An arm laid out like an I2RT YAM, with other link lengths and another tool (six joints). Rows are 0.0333 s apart.
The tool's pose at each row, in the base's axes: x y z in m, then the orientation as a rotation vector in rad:
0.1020, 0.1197, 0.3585, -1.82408, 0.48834, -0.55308
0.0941, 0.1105, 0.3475, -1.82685, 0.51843, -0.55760
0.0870, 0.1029, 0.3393, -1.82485, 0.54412, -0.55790
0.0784, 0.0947, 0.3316, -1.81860, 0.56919, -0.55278
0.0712, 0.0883, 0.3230, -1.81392, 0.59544, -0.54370
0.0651, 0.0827, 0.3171, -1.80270, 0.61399, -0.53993
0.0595, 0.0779, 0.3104, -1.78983, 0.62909, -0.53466
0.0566, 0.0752, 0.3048, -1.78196, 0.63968, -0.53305
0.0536, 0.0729, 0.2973, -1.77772, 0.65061, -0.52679
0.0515, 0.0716, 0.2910, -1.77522, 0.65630, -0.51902
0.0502, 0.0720, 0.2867, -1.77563, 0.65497, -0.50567
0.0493, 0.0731, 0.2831, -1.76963, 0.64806, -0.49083
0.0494, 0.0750, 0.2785, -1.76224, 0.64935, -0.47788
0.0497, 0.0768, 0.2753, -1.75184, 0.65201, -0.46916
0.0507, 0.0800, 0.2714, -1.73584, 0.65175, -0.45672
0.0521, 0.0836, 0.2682, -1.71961, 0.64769, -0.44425
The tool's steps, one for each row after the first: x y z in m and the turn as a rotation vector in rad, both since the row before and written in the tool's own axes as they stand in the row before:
-0.0025, 0.0137, -0.0086, -0.01213, 0.01800, 0.01530
-0.0021, 0.0106, -0.0076, -0.00666, 0.01322, 0.01618
-0.0026, 0.0106, -0.0091, -0.00302, 0.00946, 0.01988
-0.0024, 0.0108, -0.0066, -0.00530, 0.00730, 0.02200
-0.0016, 0.0080, -0.0061, 0.00354, 0.00739, 0.01694
-0.0016, 0.0085, -0.0050, 0.00600, 0.00471, 0.01622
-0.0007, 0.0065, -0.0022, 0.00330, 0.00472, 0.00991
-0.0010, 0.0082, -0.0014, -0.00060, 0.00161, 0.01117
-0.0009, 0.0067, -0.0005, -0.00054, -0.00223, 0.00821
-0.0013, 0.0043, 0.0007, -0.00139, -0.00984, 0.00585
-0.0014, 0.0034, 0.0013, 0.00611, -0.01369, 0.00559
-0.0012, 0.0040, 0.0027, 0.00479, -0.00800, 0.01000
-0.0009, 0.0026, 0.0024, 0.00754, -0.00434, 0.00972
-0.0012, 0.0029, 0.0040, 0.01310, -0.00839, 0.01190
-0.0011, 0.0022, 0.0044, 0.01450, -0.01052, 0.00978

